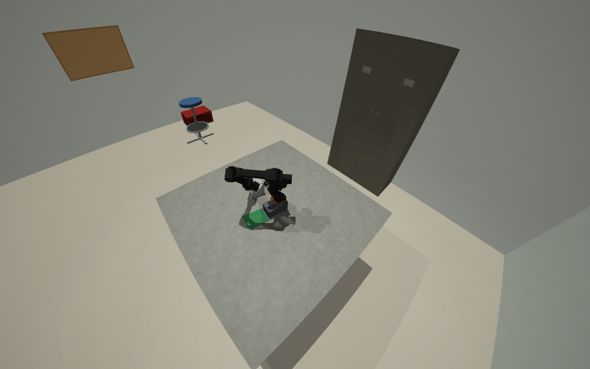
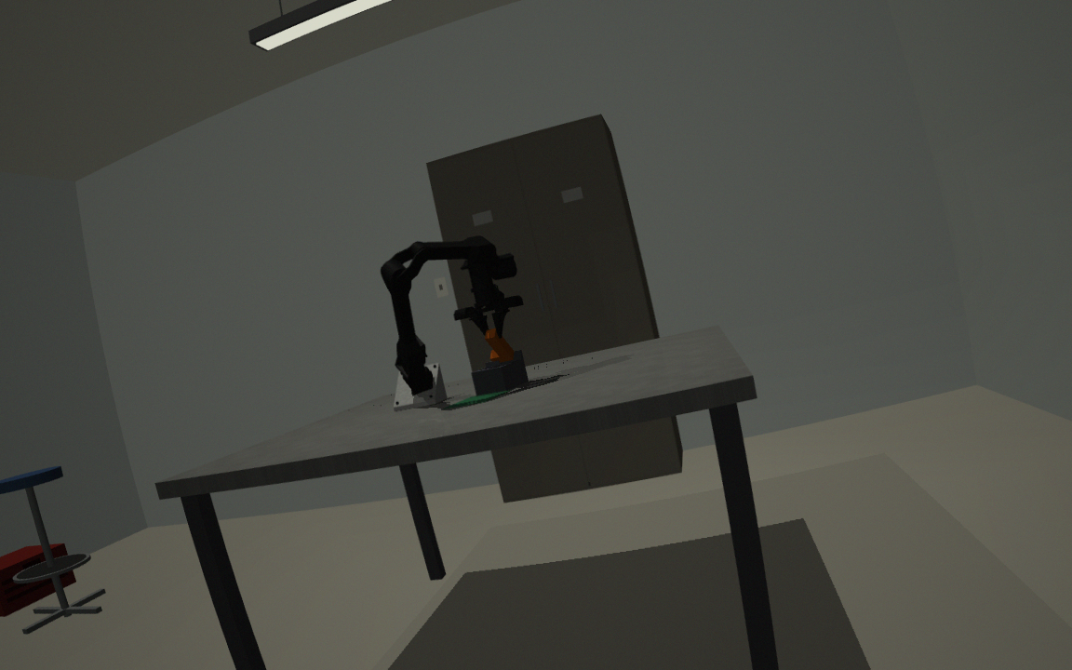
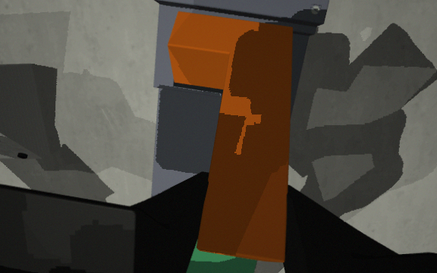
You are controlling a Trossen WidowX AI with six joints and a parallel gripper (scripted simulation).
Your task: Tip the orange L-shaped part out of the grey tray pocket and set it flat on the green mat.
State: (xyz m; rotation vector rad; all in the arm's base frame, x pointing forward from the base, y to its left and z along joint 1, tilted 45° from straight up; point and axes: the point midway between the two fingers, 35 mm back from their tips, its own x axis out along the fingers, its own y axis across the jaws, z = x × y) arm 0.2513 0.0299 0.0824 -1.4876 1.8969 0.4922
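Right now my gripper tip is 50 mm past the green mat, 130 mm to the left of it and 150 mm above it. From my gripper tip the other things lie so: orange L-shaped part 10 mm behind, 40 mm to the left, 30 mm below.
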